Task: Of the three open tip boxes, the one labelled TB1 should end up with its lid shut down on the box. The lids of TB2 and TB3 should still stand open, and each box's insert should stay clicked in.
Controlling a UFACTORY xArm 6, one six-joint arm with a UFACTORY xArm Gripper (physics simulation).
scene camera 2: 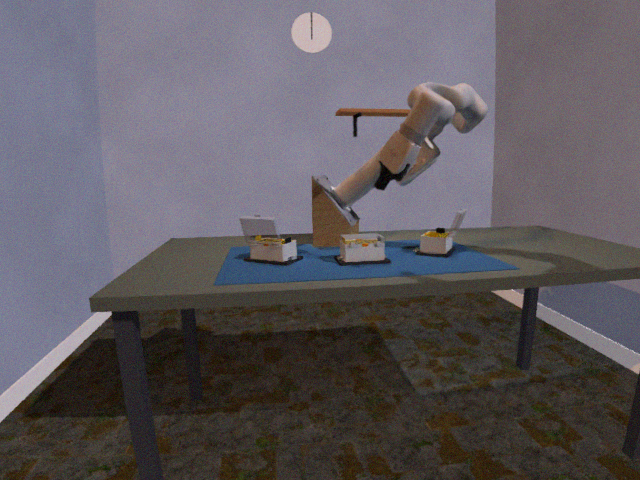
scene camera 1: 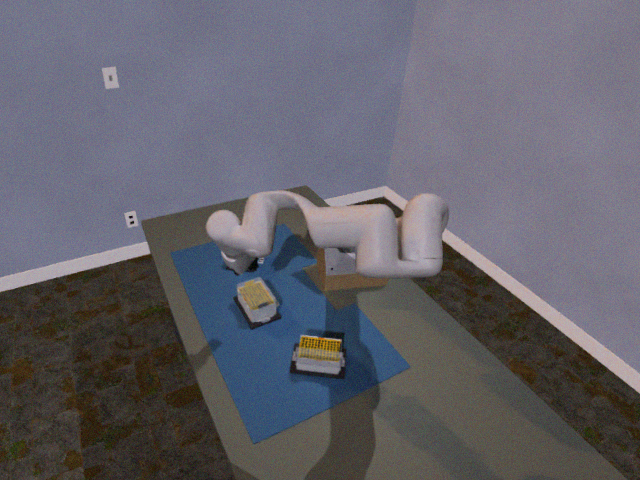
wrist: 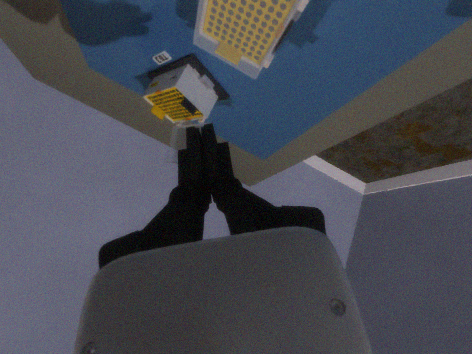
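Where they show: gripper, fingertip midpoint: (scene camera 2: 378, 188) (scene camera 1: 253, 266) (wrist: 204, 141); arm's base at its link origin: (scene camera 2: 339, 200).
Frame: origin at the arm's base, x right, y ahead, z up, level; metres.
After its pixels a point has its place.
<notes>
The middle tip box (scene camera 1: 256, 302) {x -0.147, y 0.381, z -0.081 m} (scene camera 2: 362, 251) {x -0.099, y 0.418, z -0.121 m} (wrist: 247, 30) {x -0.096, y 0.386, z -0.081 m} has its clear lid down over its yellow insert; whether it is fully latched is hard to tell. Its label is not readable. The box on scene camera 2's right (scene camera 2: 435, 243) {x -0.335, y 0.291, z -0.119 m} (wrist: 198, 95) {x 0.125, y 0.405, z -0.119 m} has its lid (scene camera 2: 458, 221) {x -0.402, y 0.311, z -0.043 m} standing open; the small card (wrist: 161, 58) {x 0.159, y 0.318, z -0.156 m} beside it seems to read TB3, blurred. The box on scene camera 2's left (scene camera 1: 319, 357) {x -0.428, y 0.262, z -0.029 m} (scene camera 2: 273, 250) {x 0.169, y 0.431, z -0.118 m} has its lid (scene camera 2: 259, 227) {x 0.201, y 0.459, z -0.043 m} open. The inserts look seated. My gripper (scene camera 2: 381, 185) {x -0.146, y 0.385, z 0.065 m} (wrist: 204, 141) {x -0.146, y 0.385, z 0.065 m} is shut and empty, above and clear of the boxes.
The boxes stand on dark bases on a blue mat (scene camera 1: 268, 403) {x -0.452, y 0.400, z -0.158 m} (scene camera 2: 248, 276) {x 0.203, y 0.582, z -0.158 m} on the table (scene camera 1: 439, 372) {x -0.472, y -0.107, z -0.162 m} (scene camera 2: 155, 268) {x 0.521, y 0.510, z -0.161 m}. The wooden arm mount (scene camera 1: 341, 282) {x -0.060, y 0.069, z -0.128 m} (scene camera 2: 326, 222) {x 0.040, y 0.120, z -0.074 m} stands behind the mat in scene camera 2. A wall shelf (scene camera 2: 372, 112) is behind the arm.
</notes>
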